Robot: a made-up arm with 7 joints.
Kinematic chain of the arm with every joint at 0, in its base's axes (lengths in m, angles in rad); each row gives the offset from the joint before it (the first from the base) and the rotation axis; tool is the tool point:
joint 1: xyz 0 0 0.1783 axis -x
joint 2: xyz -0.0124 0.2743 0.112 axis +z
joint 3: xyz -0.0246 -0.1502 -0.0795 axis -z
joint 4: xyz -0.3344 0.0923 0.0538 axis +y
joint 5: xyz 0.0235 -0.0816 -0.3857 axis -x
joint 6: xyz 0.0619 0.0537 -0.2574 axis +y
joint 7: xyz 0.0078 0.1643 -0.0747 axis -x
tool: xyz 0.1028 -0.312 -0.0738
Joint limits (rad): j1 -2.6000..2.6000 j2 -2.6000..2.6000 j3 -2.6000..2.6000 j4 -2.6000..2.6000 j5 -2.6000..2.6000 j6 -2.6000..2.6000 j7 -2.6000..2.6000
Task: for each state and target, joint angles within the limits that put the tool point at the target. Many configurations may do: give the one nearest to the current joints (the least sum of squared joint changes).
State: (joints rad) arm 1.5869 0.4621 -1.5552 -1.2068 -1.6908 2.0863 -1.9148
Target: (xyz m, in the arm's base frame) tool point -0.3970 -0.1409 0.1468
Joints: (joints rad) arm 1.4365 0.1946 -1.2539 -1.8514 -1.1680 1.9783 -1.9359
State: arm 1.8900 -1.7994 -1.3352 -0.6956 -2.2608 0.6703 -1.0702
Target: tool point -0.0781 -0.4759 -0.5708
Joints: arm 2.1765 -1.7521 -1.0945 -0.7443 -2.1521 0.5970 -0.5781
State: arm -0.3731 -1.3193 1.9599 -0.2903 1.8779 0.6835 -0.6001
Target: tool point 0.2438 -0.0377 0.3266
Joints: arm -0.5938 -1.7343 2.5754 -0.2887 2.5720 0.8244 -0.5057
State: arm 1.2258 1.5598 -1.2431 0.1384 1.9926 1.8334 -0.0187
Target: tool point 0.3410 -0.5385 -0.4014
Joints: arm 2.0496 1.9539 -1.5847 -0.0528 1.5439 1.7284 0.1043
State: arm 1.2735 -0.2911 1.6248 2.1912 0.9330 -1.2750 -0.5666
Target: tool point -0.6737 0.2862 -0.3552
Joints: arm 1.1724 0.2988 1.1383 2.1656 1.1836 -1.3984 -0.1377
